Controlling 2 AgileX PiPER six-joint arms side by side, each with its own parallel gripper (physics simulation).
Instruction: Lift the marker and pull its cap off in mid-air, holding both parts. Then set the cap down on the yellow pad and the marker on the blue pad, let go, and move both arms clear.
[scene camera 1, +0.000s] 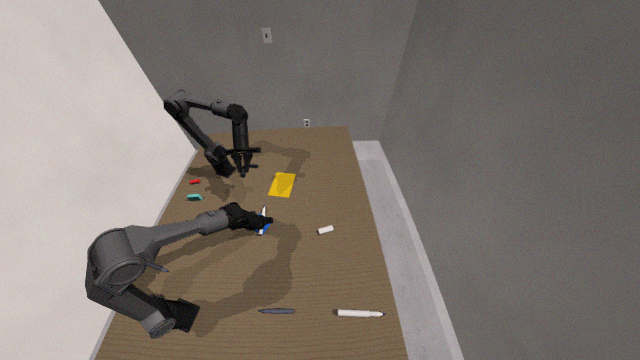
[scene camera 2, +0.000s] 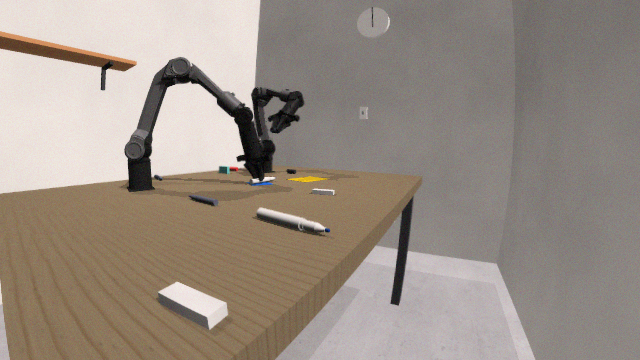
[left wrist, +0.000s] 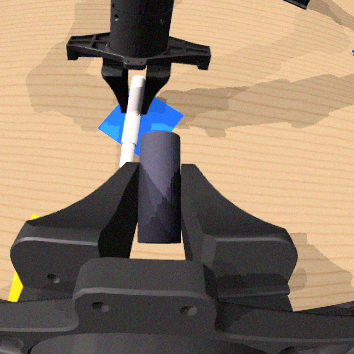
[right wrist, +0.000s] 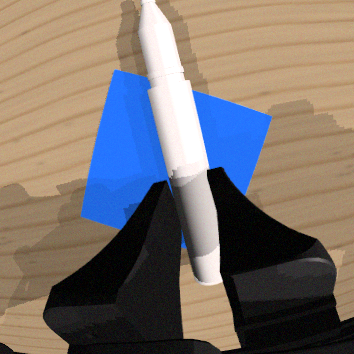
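Note:
My left gripper (scene camera 1: 243, 173) (scene camera 2: 276, 130) (left wrist: 159, 181) is shut on the dark cap (left wrist: 159, 200), held high above the table, left of the yellow pad (scene camera 1: 281, 185) (scene camera 2: 307, 179) in scene camera 1. My right gripper (scene camera 1: 269, 220) (scene camera 2: 261, 177) (left wrist: 134, 107) (right wrist: 192, 193) is shut on the rear part of the white marker (scene camera 1: 263, 211) (scene camera 2: 269, 179) (left wrist: 131, 127) (right wrist: 175, 125). The marker is roughly level, very low over the blue pad (scene camera 1: 267, 228) (scene camera 2: 261, 183) (left wrist: 167, 114) (right wrist: 107, 150), its tip reaching past the pad's edge. Any small gap below it is hard to judge.
A white block (scene camera 1: 325, 230) (scene camera 2: 323, 192) lies right of the pads. Another white marker (scene camera 1: 357, 313) (scene camera 2: 290, 220) and a dark pen (scene camera 1: 276, 311) (scene camera 2: 203, 200) lie nearer the cameras. A teal block (scene camera 1: 194, 197) (scene camera 2: 224, 170) and a red piece (scene camera 1: 194, 181) lie at the left.

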